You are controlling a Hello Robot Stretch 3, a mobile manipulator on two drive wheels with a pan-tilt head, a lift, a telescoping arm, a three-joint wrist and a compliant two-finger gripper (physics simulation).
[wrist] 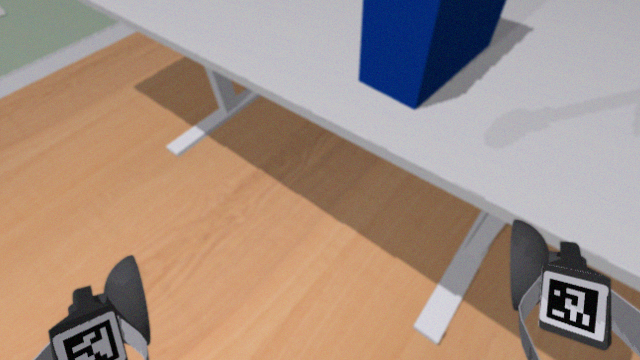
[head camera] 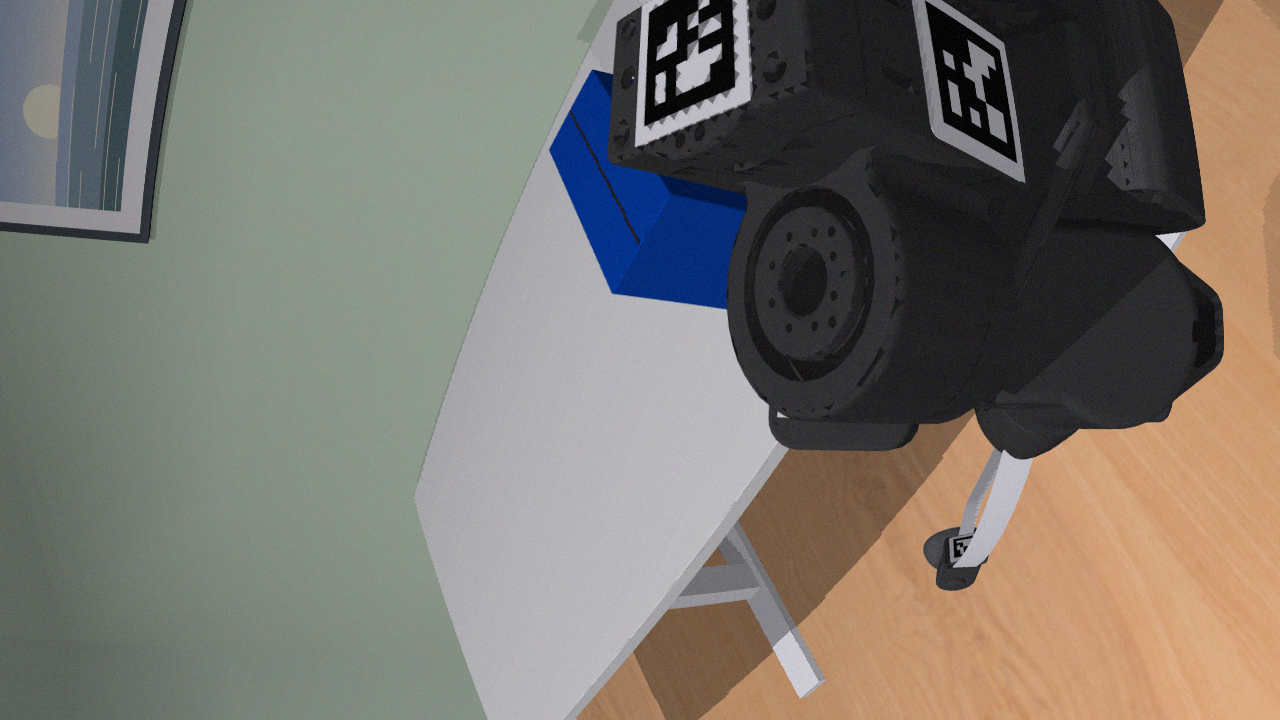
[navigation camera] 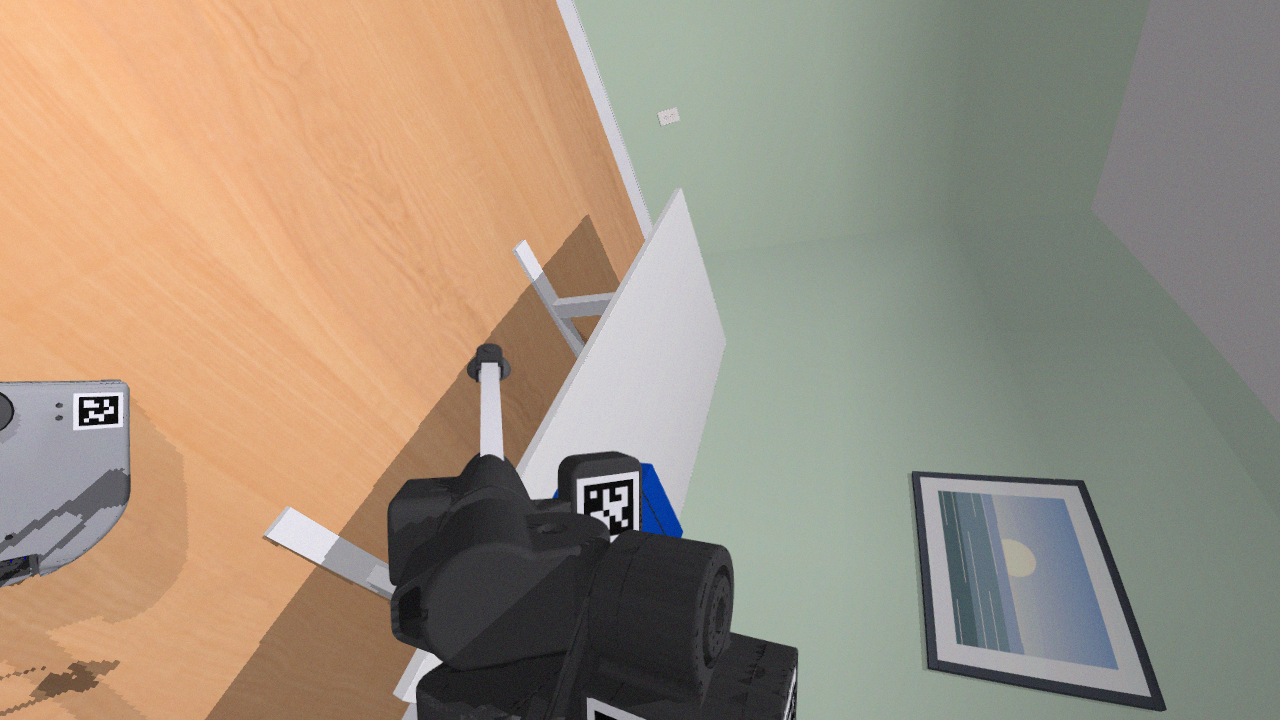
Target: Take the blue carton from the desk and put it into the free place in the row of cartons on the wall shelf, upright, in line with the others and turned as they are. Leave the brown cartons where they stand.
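Note:
The blue carton stands on the white desk. The wrist hides part of it in the head and navigation views; its top is cut off in the wrist view. My gripper is open wide, with nothing between its fingers. In the wrist view it is over the floor in front of the desk's front edge; the right fingertip overlaps that edge in the picture and the carton is farther off, up and to the right. The wall shelf and brown cartons do not show.
White desk legs reach out over the wooden floor. A framed picture hangs on the green wall. Part of my grey base shows at the left in the navigation view.

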